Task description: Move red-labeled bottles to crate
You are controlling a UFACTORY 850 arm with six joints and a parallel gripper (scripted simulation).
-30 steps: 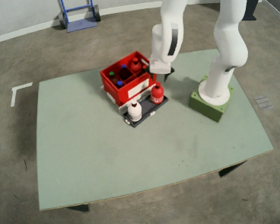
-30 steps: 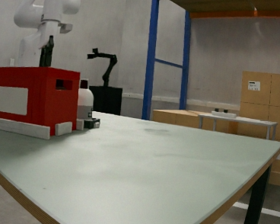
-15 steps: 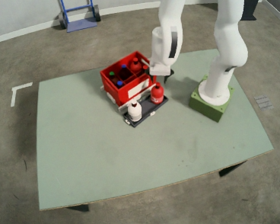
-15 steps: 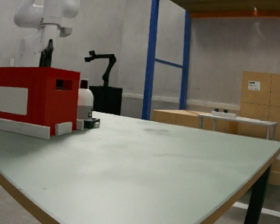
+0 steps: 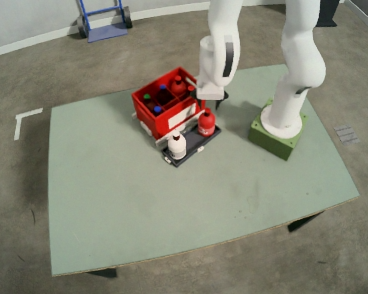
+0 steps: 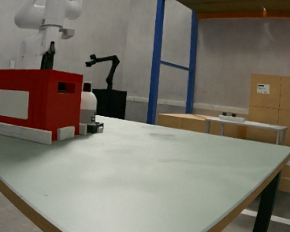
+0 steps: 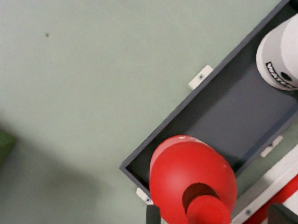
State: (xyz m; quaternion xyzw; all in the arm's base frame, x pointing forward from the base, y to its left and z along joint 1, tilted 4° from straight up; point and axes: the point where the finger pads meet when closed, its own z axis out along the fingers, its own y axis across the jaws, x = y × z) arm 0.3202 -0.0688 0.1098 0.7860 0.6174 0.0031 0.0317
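My hand is 110 mm above the red-capped bottle. Also, from my hand: white bottle: 150 mm ahead, 90 mm to the left, 110 mm below; then red crate: 150 mm ahead, 130 mm to the right, 110 mm below; then dark grey tray: 80 mm ahead, 50 mm to the left, 180 mm below.
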